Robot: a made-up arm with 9 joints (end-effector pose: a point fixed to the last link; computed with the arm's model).
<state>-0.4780 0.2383 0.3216 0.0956 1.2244 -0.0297 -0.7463 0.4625 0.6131</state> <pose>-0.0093 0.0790 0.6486 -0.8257 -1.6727 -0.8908</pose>
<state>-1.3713 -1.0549 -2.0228 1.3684 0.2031 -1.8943 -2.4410 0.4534 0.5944</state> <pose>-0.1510 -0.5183 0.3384 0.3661 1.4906 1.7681</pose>
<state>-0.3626 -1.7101 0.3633 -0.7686 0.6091 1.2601 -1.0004 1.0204 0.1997</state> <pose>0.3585 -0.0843 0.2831 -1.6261 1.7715 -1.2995</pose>
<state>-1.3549 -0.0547 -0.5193 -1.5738 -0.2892 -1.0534 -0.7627 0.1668 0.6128</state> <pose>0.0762 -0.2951 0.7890 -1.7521 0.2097 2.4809</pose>
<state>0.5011 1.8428 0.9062 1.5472 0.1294 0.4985 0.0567 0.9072 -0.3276</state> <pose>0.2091 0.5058 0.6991 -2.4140 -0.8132 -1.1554</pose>
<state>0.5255 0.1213 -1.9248 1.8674 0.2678 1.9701 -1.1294 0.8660 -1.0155</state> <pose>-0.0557 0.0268 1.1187 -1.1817 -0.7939 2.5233</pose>
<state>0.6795 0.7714 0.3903 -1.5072 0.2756 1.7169 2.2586 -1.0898 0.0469</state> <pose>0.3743 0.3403 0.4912 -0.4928 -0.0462 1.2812</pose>
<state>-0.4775 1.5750 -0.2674 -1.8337 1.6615 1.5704 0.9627 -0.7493 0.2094</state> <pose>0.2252 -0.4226 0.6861 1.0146 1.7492 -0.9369</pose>
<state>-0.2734 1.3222 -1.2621 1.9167 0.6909 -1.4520 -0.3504 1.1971 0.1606</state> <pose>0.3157 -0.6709 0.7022 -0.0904 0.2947 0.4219</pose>
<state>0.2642 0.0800 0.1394 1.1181 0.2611 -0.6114 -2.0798 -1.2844 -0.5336</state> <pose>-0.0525 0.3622 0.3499 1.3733 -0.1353 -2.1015</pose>
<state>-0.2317 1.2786 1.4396 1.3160 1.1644 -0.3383 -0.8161 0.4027 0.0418</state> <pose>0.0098 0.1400 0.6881 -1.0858 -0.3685 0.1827</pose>
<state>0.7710 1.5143 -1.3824 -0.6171 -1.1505 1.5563 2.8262 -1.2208 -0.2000</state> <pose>0.2661 -0.4620 1.1521 -0.6140 2.9110 -0.8161</pose>
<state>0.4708 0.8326 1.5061 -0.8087 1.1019 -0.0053 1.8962 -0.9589 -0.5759</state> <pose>-0.0669 -0.0549 0.3555 -0.3850 1.0689 -1.2437</pose>
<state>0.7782 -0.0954 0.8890 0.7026 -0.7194 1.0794 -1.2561 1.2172 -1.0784</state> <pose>0.1054 -0.1891 -0.0893 -1.1204 2.3886 1.5636</pose>
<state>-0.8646 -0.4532 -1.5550 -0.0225 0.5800 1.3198 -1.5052 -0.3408 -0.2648</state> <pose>0.1240 -0.4290 0.7488 -1.4152 1.2222 0.8833</pose>
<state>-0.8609 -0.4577 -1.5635 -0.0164 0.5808 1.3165 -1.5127 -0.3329 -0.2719</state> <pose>0.1232 -0.4270 0.7503 -1.4378 1.2048 0.8831</pose>
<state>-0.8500 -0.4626 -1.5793 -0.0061 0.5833 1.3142 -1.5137 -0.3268 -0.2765</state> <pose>0.1223 -0.4248 0.7528 -1.4590 1.1858 0.8861</pose>
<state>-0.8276 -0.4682 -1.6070 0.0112 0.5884 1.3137 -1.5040 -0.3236 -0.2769</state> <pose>0.1213 -0.4225 0.7571 -1.4775 1.1641 0.8945</pose>
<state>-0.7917 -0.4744 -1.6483 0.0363 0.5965 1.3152 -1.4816 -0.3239 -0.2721</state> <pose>0.1204 -0.4199 0.7632 -1.4926 1.1400 0.9101</pose>
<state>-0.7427 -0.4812 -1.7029 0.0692 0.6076 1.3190 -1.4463 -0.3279 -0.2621</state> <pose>0.1196 -0.4168 0.7713 -1.5036 1.1143 0.9336</pose>
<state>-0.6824 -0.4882 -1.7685 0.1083 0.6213 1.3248 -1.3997 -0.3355 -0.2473</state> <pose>0.1194 -0.4131 0.7808 -1.5103 1.0889 0.9649</pose>
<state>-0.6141 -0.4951 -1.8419 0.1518 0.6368 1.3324 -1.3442 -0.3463 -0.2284</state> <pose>0.1199 -0.4086 0.7911 -1.5119 1.0655 1.0036</pose>
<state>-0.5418 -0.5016 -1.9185 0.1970 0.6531 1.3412 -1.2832 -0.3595 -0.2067</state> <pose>0.1211 -0.4033 0.8017 -1.5087 1.0458 1.0481</pose>
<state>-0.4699 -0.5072 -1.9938 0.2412 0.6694 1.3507 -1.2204 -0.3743 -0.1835</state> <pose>0.1230 -0.3975 0.8118 -1.5004 1.0315 1.0958</pose>
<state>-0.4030 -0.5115 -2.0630 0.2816 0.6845 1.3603 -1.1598 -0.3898 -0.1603</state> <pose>0.1253 -0.3916 0.8206 -1.4873 1.0232 1.1434</pose>
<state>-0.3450 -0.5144 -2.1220 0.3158 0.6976 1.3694 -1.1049 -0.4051 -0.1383</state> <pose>0.1278 -0.3861 0.8277 -1.4702 1.0212 1.1872</pose>
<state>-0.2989 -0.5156 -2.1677 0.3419 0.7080 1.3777 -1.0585 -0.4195 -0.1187</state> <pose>0.1300 -0.3817 0.8328 -1.4497 1.0252 1.2237</pose>
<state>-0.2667 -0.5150 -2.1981 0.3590 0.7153 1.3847 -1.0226 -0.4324 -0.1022</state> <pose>0.1318 -0.3789 0.8359 -1.4272 1.0341 1.2507</pose>
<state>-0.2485 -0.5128 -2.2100 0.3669 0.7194 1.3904 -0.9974 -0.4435 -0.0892</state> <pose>0.1327 -0.3769 0.8375 -1.4053 1.0494 1.2650</pose>
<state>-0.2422 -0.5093 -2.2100 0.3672 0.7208 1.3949 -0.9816 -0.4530 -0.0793</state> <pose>0.1332 -0.3768 0.8376 -1.3825 1.0665 1.2706</pose>
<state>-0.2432 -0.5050 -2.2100 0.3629 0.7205 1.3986 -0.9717 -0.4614 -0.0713</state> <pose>0.1341 -0.3800 0.8354 -1.3549 1.0788 1.2759</pose>
